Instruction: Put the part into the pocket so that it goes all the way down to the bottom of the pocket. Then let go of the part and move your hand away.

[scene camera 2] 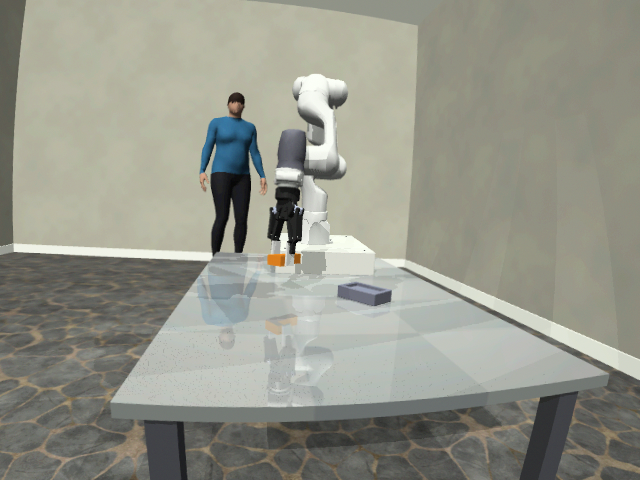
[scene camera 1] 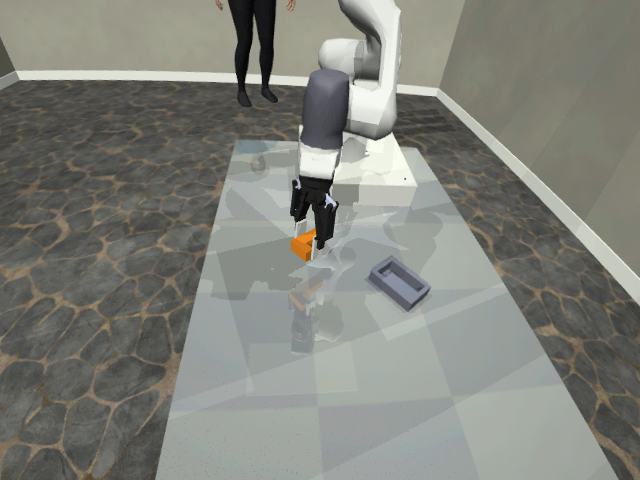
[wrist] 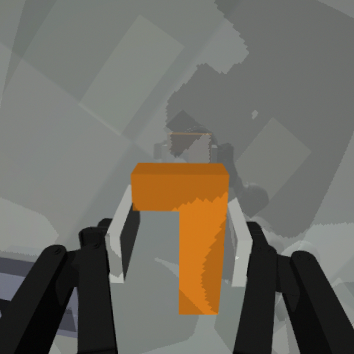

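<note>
The orange L-shaped part (scene camera 1: 301, 246) (scene camera 2: 276, 259) (wrist: 202, 215) is held between the pads of my gripper (scene camera 1: 306, 241) (scene camera 2: 282, 253) (wrist: 179, 204), which is shut on it. The part hangs above the table, with its reflection apart below it. In the wrist view its short arm spans between the pads and its long arm runs down along the right pad. The grey-blue block with the rectangular pocket (scene camera 1: 398, 295) (scene camera 2: 364, 295) stands on the table, to the right of the gripper and nearer the scene cameras. In the wrist view part of the block (wrist: 67, 325) shows at the lower left, behind the finger.
The glossy table (scene camera 1: 372, 413) (scene camera 2: 361, 382) reflects the arm and the part. The white robot base (scene camera 1: 385, 195) (scene camera 2: 351, 262) stands at the table's far end. A person (scene camera 1: 253, 46) (scene camera 2: 231, 149) stands behind the table, to the left of the arm.
</note>
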